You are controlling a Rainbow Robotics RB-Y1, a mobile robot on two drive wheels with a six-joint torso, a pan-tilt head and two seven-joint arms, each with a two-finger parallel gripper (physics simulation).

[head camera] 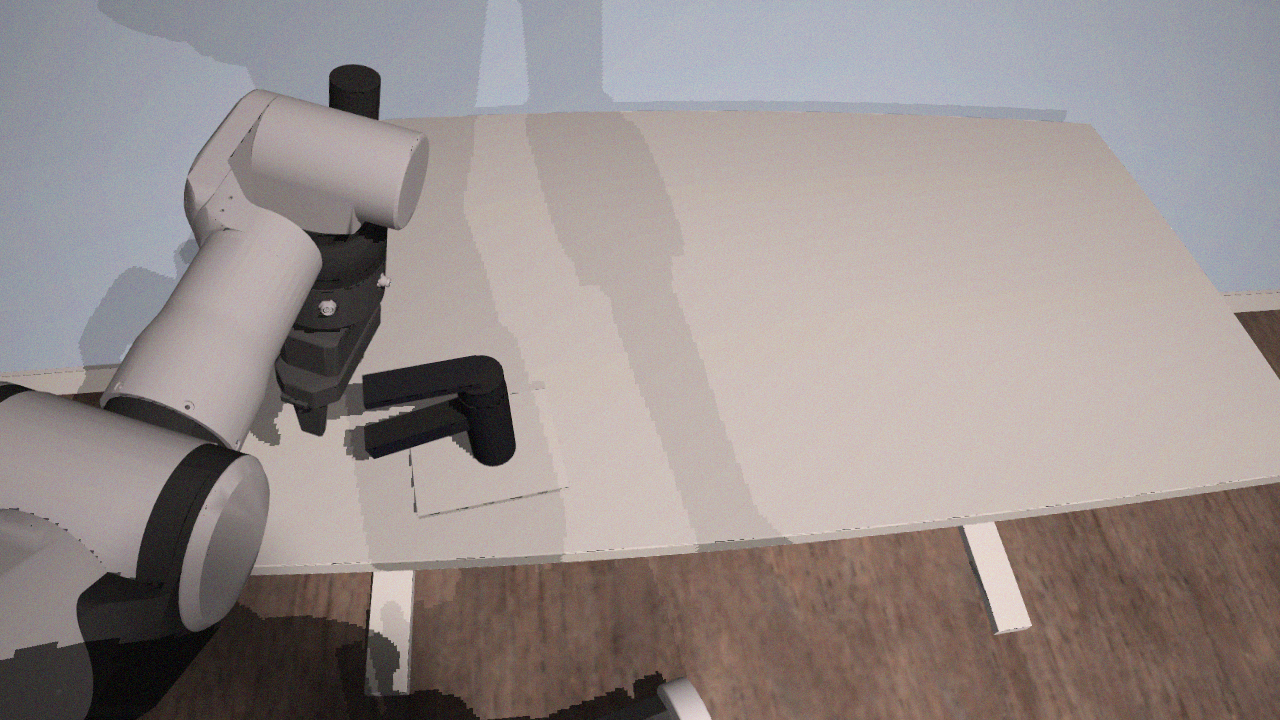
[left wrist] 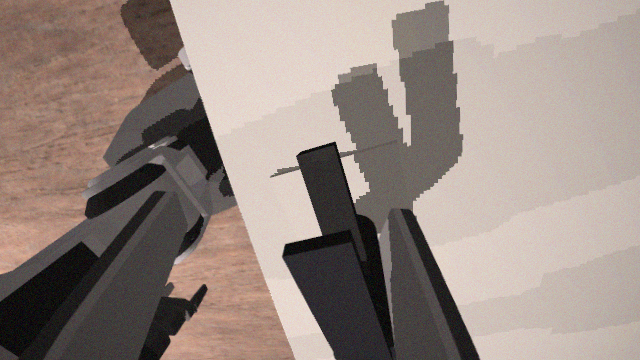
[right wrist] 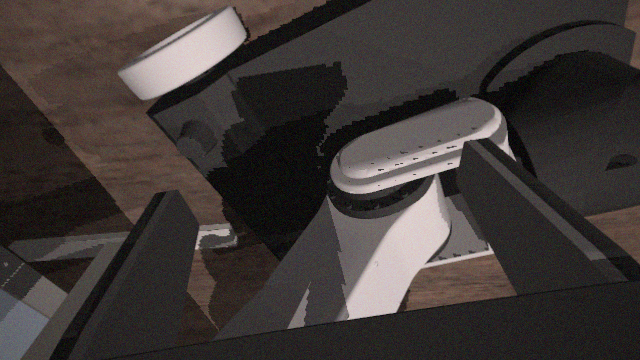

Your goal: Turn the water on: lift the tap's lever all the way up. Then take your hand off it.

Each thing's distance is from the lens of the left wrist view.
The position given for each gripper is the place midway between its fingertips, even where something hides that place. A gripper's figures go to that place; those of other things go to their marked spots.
left gripper (left wrist: pixel 285 217): 0.10 m
right gripper (left wrist: pixel 188 285): 0.81 m
